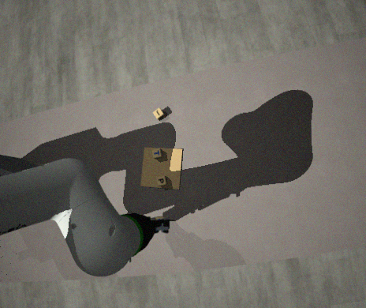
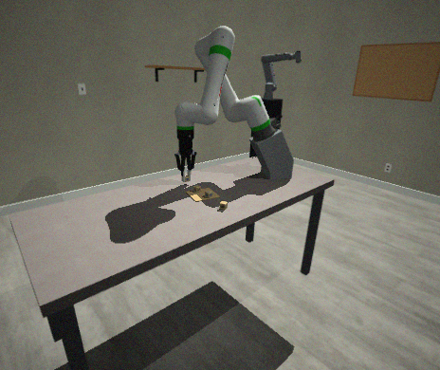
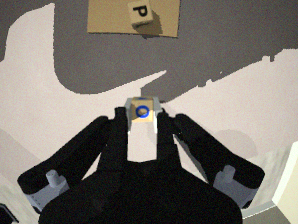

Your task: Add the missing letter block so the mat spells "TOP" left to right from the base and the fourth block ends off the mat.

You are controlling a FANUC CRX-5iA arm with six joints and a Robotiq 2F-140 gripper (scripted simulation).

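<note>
Right now the mat is 18 cm to the left of my hand and 5 cm below it. From my hand the other things lie so: P block 1 cm ahead, 13 cm to the left, 4 cm below; O block 2 cm below.
</note>
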